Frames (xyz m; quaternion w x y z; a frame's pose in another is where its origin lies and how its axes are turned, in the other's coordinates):
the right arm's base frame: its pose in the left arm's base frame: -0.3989 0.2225 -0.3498 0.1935 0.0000 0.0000 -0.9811
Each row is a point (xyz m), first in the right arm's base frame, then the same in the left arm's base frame.
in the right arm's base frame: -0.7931 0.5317 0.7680
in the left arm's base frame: 0.5367 0.0317 0.4182
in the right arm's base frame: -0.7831 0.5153 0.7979
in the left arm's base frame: 0.5212 0.0431 0.4481
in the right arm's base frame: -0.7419 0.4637 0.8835
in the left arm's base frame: 0.4635 0.0752 0.5337
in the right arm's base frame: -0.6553 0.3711 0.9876
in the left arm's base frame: 0.3482 0.1280 0.6378
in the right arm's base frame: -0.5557 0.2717 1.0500
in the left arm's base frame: 0.2183 0.1821 0.7002
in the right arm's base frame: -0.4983 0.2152 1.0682
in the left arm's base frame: 0.1438 0.2126 0.7184
